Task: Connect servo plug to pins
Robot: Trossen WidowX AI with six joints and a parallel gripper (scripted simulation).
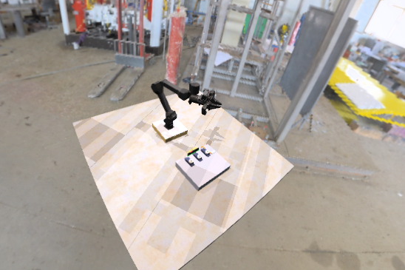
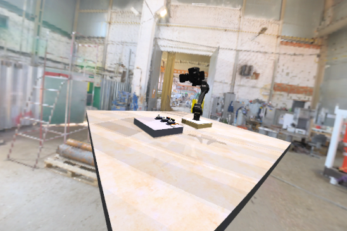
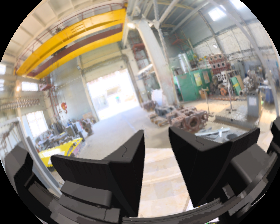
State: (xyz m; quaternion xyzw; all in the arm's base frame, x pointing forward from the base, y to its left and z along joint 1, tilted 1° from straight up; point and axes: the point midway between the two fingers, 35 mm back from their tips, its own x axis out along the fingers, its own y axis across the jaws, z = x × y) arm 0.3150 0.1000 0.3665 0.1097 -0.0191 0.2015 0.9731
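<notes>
The red band is 30 mm behind my gripper tip, 170 mm to the right of it and 340 mm below it. From my gripper tip the other things lie so: grey printed holder: 130 mm ahead, 160 mm to the right, 390 mm below.
</notes>
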